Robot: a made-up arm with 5 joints.
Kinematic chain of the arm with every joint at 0, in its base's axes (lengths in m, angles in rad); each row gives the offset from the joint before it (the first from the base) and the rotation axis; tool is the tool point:
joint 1: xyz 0 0 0.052 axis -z
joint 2: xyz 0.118 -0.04 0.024 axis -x
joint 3: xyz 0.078 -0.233 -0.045 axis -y
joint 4: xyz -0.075 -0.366 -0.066 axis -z
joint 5: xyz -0.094 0 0.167 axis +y
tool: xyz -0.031 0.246 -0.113
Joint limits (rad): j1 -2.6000..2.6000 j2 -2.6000..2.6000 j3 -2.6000..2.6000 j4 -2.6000..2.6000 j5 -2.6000..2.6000
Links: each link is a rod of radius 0.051 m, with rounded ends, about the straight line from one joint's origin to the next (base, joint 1, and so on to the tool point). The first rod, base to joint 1, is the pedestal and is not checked.
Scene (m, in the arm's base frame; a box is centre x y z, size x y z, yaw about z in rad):
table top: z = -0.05
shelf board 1: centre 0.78 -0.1 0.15 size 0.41 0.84 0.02 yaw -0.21
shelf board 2: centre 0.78 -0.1 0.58 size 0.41 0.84 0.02 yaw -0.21
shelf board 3: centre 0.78 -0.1 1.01 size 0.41 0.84 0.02 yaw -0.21
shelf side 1: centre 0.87 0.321 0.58 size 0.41 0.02 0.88 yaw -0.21
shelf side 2: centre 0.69 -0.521 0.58 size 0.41 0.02 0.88 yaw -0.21
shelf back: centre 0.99 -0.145 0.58 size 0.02 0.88 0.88 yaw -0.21
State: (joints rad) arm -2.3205 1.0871 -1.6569 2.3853 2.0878
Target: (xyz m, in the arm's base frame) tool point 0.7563 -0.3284 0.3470
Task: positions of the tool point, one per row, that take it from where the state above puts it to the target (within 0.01 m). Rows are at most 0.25 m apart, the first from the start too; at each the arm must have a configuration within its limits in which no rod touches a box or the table.
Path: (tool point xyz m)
1: 0.3811 0.5548 0.4823
2: 0.5122 0.3852 0.4442
3: 0.5698 0.1914 0.4120
4: 0.5556 0.0059 0.3855
5: 0.4856 -0.1455 0.3640
6: 0.3838 -0.2490 0.3470
7: 0.4645 -0.3056 0.3472
8: 0.5612 -0.3383 0.3454
9: 0.6624 -0.3449 0.3442
10: 0.7563 -0.3284 0.3470

